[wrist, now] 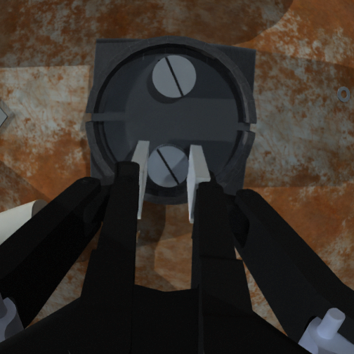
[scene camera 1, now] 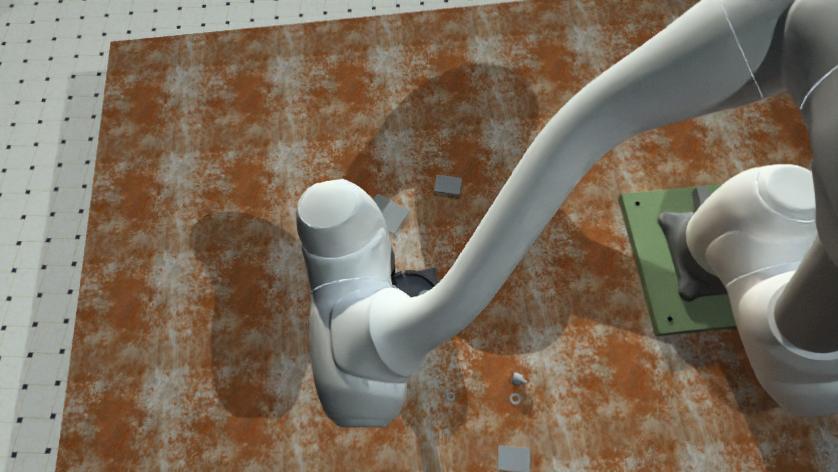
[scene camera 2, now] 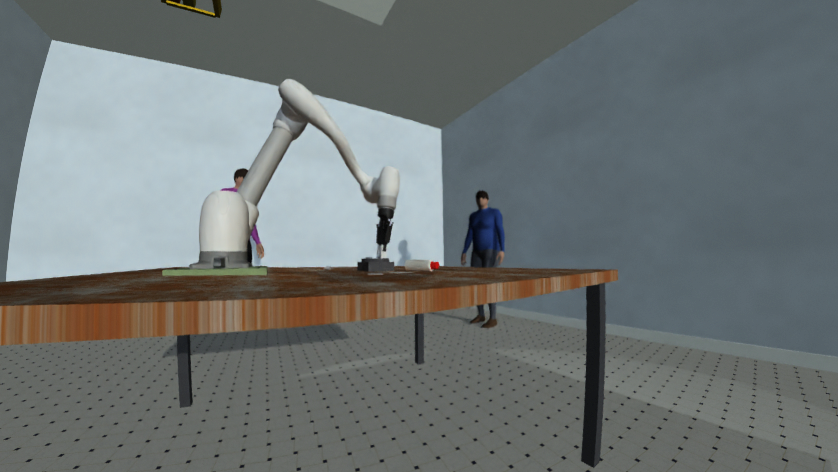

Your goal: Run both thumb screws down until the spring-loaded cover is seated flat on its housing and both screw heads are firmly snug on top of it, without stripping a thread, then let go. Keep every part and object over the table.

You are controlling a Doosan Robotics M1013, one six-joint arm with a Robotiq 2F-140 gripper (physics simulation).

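Seen in the pictures: gripper, fingertip midpoint: point(scene camera 2: 381, 258); arm's base, origin of the base link: point(scene camera 1: 713, 252) point(scene camera 2: 223, 267).
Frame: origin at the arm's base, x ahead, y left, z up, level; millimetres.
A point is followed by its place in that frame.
Observation:
The dark housing point(scene camera 1: 431, 273) {x 552, y -11, z 21 mm} point(scene camera 2: 375, 266) {x 574, y -19, z 2 mm} point(wrist: 244, 61) stands on the table, with the dark round cover point(wrist: 175, 117) inside its split ring wall. Two light grey slotted screw heads show in the wrist view: the far thumb screw point(wrist: 174, 76) stands free, and the near thumb screw point(wrist: 168, 166) is between the fingers. My gripper point(scene camera 2: 382, 252) {x 629, y 48, z 36 mm} point(wrist: 168, 160) points down over the housing, its pale pads against both sides of the near screw head, shut on it. The arm hides the gripper in scene camera 1. How high the cover and heads sit cannot be told.
A white bottle with a red cap point(scene camera 2: 419, 265) {x 724, y -137, z 7 mm} point(wrist: 21, 219) lies beside the housing. Grey blocks or plates point(scene camera 1: 448, 185) {x 494, y -215, z -16 mm} point(scene camera 1: 395, 215) {x 611, y -158, z -16 mm} point(scene camera 1: 514, 457) {x 444, y 330, z -15 mm}, small rings point(scene camera 1: 450, 396) {x 546, y 215, z -17 mm} point(scene camera 1: 514, 399) {x 432, y 232, z -17 mm} point(wrist: 343, 94) and a small grey part point(scene camera 1: 518, 378) {x 417, y 199, z 2 mm} lie on the table. The robot stands on a green plate point(scene camera 1: 643, 263) {x 141, y 8, z 4 mm} point(scene camera 2: 214, 272) {x -5, y -146, z -10 mm}.

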